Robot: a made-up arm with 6 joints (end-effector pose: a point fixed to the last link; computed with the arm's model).
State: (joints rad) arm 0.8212 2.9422 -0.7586 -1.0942 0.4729 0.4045
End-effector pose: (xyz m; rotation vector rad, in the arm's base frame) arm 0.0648 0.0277 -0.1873 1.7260 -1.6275 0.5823
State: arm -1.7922 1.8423 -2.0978 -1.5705 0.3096 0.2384
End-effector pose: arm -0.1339 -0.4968 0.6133 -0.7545 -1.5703 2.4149
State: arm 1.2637 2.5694 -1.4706 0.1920 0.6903 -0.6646
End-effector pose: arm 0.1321 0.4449 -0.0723 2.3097 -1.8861 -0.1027
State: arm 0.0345 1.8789 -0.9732 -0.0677 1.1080 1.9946
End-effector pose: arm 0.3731 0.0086 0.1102 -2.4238 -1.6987 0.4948
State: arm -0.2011 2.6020 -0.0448 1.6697 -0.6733 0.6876
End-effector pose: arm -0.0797 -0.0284 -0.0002 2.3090 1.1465 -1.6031
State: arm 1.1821 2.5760 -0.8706 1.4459 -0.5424 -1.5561
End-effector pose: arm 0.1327 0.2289 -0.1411 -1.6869 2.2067 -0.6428
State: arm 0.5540 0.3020 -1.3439 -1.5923 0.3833 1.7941
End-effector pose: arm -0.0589 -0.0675 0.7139 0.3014 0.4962 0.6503
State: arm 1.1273 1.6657 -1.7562 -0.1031 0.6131 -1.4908
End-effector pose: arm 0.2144 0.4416 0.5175 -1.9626 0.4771 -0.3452
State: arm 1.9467 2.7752 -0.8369 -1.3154 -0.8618 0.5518
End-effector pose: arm -0.1180 0.1581 -0.1725 2.4094 -0.6858 -0.8741
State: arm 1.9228 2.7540 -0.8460 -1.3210 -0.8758 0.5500
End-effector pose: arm -0.1188 0.1714 -0.1682 2.4149 -0.6945 -0.9276
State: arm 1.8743 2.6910 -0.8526 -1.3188 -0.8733 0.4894
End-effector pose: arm -0.1176 0.2005 -0.1551 2.4885 -0.6603 -1.0300
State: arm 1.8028 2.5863 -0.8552 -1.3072 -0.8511 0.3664
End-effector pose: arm -0.1101 0.2434 -0.1308 2.6420 -0.5768 -1.1621
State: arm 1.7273 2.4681 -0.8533 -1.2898 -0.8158 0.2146
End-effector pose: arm -0.0950 0.2860 -0.0996 -2.8372 0.4595 1.2639
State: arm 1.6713 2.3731 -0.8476 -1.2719 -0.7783 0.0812
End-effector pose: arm -0.0792 0.3149 -0.0725 -2.7198 0.3103 1.1728
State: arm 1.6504 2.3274 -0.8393 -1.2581 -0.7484 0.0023
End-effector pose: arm -0.0717 0.3250 -0.0600 -2.6748 0.2294 1.1028
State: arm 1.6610 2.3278 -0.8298 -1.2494 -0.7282 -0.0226
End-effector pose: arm -0.0736 0.3205 -0.0622 -2.6919 0.2024 1.0722
